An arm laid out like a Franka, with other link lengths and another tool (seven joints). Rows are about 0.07 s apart.
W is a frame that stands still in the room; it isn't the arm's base.
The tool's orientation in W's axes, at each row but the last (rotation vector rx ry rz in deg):
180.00, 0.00, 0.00
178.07, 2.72, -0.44
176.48, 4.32, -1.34
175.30, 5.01, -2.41
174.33, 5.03, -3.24
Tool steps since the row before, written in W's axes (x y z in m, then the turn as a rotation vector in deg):
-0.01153, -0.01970, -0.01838, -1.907, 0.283, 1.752
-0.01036, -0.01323, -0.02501, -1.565, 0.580, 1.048
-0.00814, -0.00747, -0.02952, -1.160, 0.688, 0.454
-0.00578, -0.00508, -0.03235, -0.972, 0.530, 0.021
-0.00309, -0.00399, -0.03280, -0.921, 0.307, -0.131
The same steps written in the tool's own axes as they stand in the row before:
-0.01153, 0.01970, 0.01838, -1.907, -0.283, -1.752
-0.01062, 0.01207, 0.02548, -1.552, -0.593, -1.060
-0.00800, 0.00527, 0.03003, -1.133, -0.716, -0.479
-0.00509, 0.00214, 0.03279, -0.941, -0.582, -0.040
-0.00200, 0.00064, 0.03312, -0.897, -0.372, 0.132

